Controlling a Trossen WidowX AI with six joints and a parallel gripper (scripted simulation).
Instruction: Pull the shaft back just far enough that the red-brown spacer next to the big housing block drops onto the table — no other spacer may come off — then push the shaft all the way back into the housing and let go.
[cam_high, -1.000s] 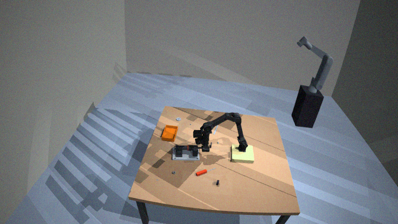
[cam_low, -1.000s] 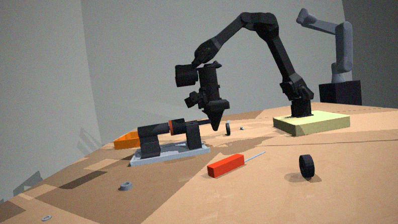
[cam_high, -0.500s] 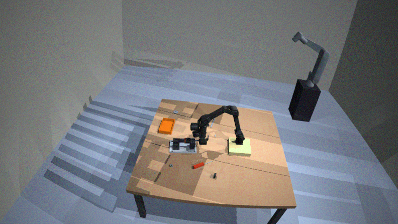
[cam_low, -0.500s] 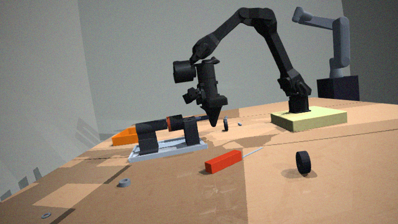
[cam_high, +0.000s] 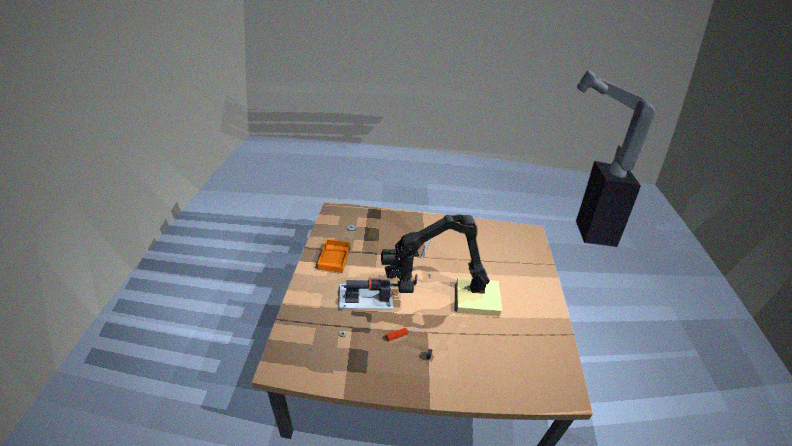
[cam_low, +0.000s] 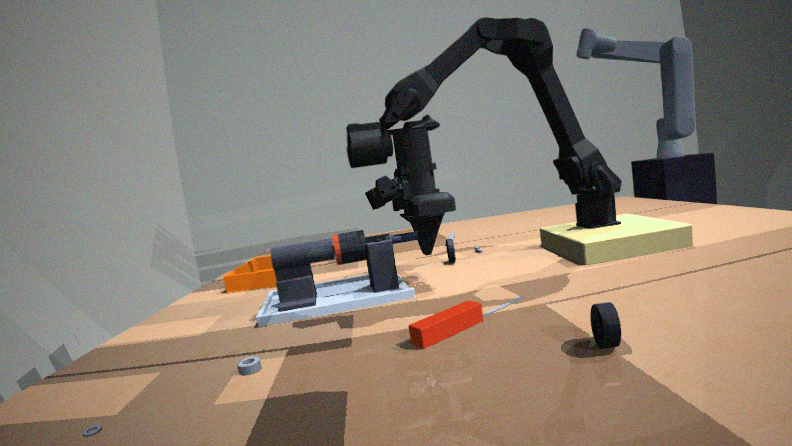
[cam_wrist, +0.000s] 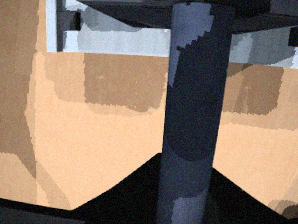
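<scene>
Now: the shaft 8 cm ahead of my gripper tip, 1 cm to the left of it and 3 cm above it. The rest, counted from my gripper tip: orange tray (35 cm ahead, 21 cm to the right, 4 cm below); red-brown spacer (14 cm ahead, 3 cm to the left, 3 cm above); dark spacer (12 cm ahead, 2 cm to the left, 3 cm above).
</scene>
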